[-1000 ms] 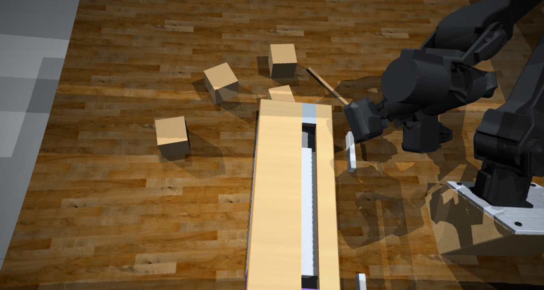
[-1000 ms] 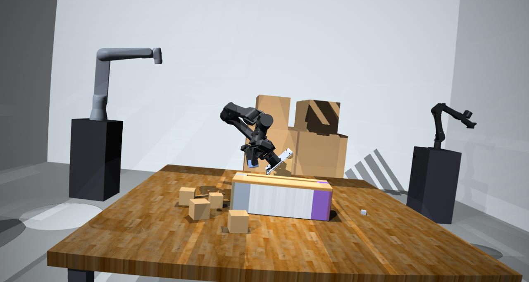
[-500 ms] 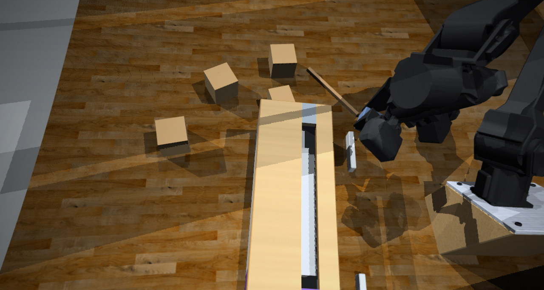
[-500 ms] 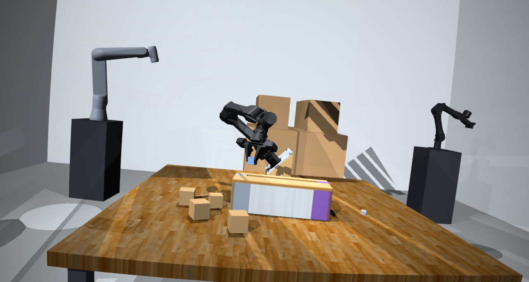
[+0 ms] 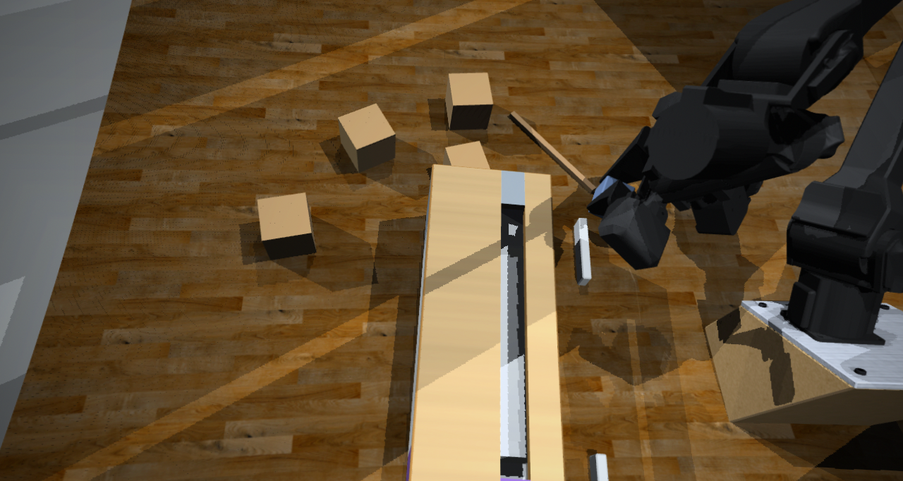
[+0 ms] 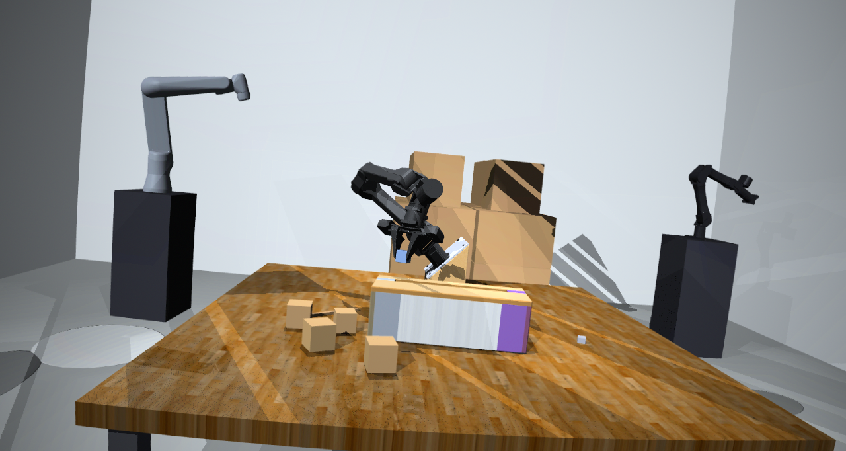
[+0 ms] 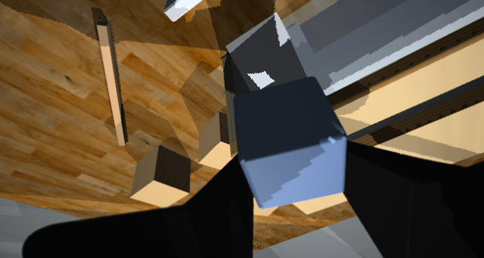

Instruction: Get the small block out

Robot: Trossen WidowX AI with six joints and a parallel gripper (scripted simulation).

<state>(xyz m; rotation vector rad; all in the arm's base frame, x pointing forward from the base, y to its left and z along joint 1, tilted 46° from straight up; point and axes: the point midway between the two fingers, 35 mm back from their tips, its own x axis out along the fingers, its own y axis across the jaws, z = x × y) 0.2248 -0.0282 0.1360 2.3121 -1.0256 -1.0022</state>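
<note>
The small blue block is 1 cm behind my gripper tip, 1 cm to the left of it and 1 cm above it. Round my gripper tip: long box: 8 cm ahead, 14 cm to the left, 11 cm below; thin wooden stick: 1 cm behind, 18 cm to the right, 17 cm below; small grey piece: 6 cm ahead, 50 cm to the left, 17 cm below.
</note>
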